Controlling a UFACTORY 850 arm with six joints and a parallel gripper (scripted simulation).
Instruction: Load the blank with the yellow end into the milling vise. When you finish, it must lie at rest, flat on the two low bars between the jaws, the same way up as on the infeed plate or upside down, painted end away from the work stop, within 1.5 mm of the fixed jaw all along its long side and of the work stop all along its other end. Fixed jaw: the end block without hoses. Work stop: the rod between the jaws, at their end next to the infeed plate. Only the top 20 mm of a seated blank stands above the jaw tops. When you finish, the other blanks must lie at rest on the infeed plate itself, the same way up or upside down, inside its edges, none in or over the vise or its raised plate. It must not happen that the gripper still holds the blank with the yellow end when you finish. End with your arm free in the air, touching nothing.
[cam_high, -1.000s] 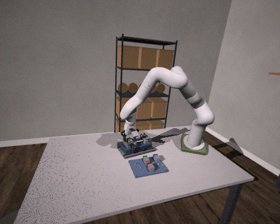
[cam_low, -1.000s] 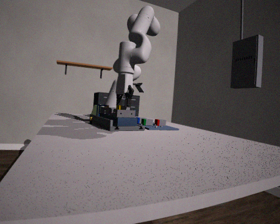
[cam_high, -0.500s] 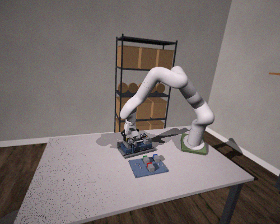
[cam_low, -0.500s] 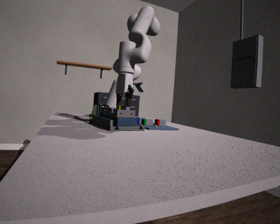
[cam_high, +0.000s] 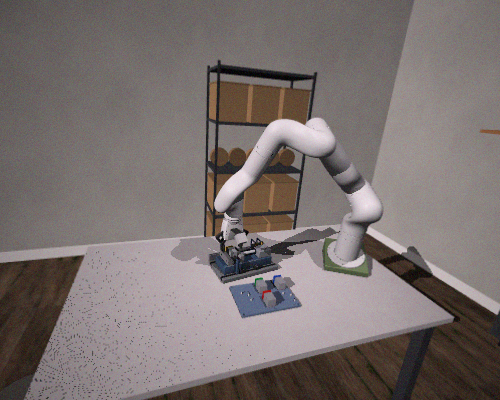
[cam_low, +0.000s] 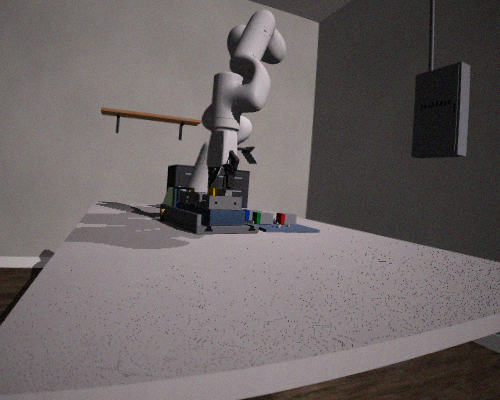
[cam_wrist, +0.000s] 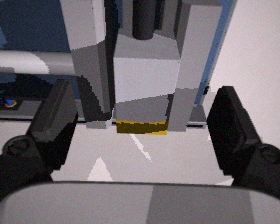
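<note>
The dark work-stop rod is 5 cm to the left of my hand, 3 cm below it and 1 cm behind it. Round my hand: green-ended blank: 19 cm to the left, 10 cm below, 9 cm behind; red-ended blank: 28 cm to the left, 10 cm below, 9 cm behind; blue-ended blank: 19 cm to the left, 18 cm behind, 10 cm below.
</note>
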